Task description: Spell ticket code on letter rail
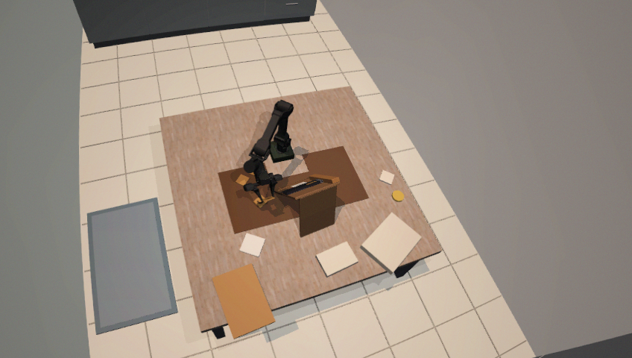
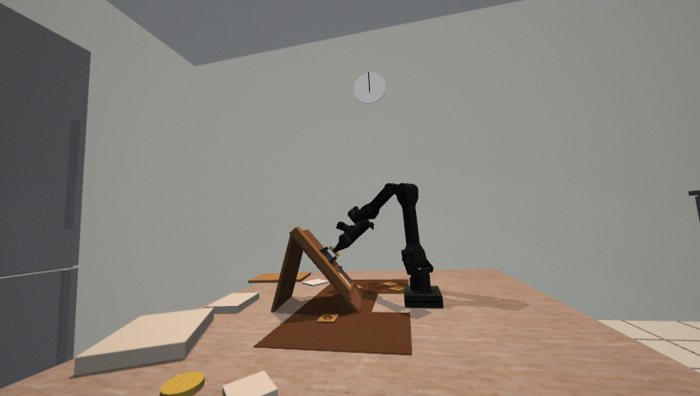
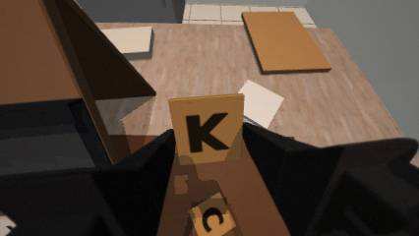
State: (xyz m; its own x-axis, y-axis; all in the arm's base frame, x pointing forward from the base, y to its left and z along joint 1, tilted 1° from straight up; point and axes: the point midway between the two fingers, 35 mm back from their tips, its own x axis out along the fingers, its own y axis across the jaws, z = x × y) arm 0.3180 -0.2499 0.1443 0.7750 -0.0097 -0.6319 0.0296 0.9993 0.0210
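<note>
Now: gripper tip 220 mm to the right of the white ticket, 90 mm above it and 60 mm past it. Also, from my gripper tip: c tile 170 mm below, 90 mm behind; cream slab 370 mm ahead, 210 mm to the left, 160 mm below; orange panel 360 mm ahead, 290 mm to the right, 160 mm below.
</note>
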